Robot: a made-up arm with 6 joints.
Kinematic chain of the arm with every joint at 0, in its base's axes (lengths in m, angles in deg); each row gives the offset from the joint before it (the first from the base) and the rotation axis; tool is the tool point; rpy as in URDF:
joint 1: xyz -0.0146 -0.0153 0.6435 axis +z
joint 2: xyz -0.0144 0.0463 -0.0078 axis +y
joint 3: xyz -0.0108 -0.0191 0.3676 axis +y
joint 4: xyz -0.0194 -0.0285 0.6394 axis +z
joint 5: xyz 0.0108 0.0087 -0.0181 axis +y
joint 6: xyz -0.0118 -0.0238 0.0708 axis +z
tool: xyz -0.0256 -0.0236 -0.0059 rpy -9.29 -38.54 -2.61
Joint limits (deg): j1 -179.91..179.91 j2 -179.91..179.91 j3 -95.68..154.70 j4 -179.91..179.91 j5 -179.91..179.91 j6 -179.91..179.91
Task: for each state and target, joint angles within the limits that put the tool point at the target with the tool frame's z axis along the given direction. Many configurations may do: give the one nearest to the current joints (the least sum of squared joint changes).
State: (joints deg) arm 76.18 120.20 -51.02 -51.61 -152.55 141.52
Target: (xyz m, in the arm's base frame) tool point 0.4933 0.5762 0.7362 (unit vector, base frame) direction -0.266 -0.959 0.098
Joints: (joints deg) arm 50.38 122.51 -59.24 -33.19 -178.53 123.09
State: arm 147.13 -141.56 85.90 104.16 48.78 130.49
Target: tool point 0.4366 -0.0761 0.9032 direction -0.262 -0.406 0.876
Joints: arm 179.62 -154.57 128.15 91.95 28.03 109.71
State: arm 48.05 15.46 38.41 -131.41 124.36 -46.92
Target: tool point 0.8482 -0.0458 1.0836 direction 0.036 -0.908 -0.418
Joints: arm 3.64 46.85 30.30 -103.73 112.06 -55.31
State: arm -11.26 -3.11 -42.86 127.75 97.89 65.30
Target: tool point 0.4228 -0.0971 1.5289 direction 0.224 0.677 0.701
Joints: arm -21.62 37.53 -12.04 139.26 85.03 47.36
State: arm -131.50 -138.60 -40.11 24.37 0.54 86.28
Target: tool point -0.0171 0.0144 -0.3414 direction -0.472 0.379 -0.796
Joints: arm -133.76 -147.46 -49.93 32.49 1.14 90.76
